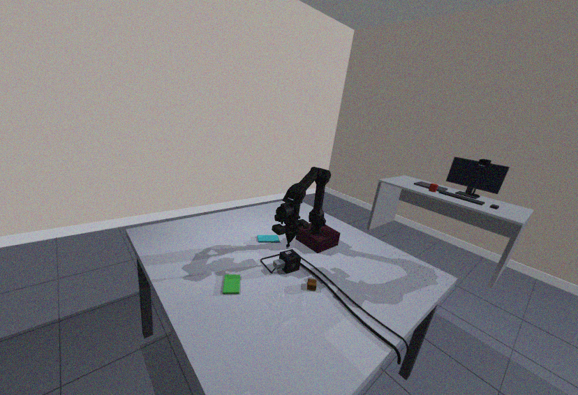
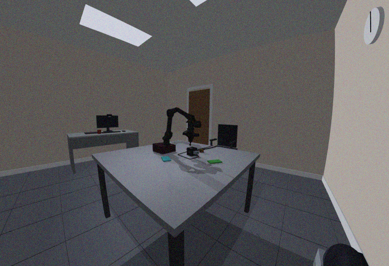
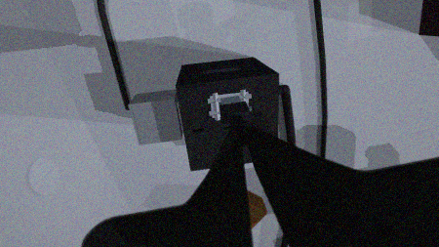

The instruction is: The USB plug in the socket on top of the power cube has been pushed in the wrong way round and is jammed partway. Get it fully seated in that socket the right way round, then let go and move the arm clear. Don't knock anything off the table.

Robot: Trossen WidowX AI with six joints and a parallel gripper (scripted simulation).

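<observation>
Right now my gripper tip is 10 mm to the right of the USB socket and 60 mm above it. The rest, counted from my gripper tip: teal pad 100 mm behind, 240 mm to the right, 130 mm below; brown block 30 mm ahead, 190 mm to the left, 120 mm below; dark USB plug 20 mm below.
</observation>
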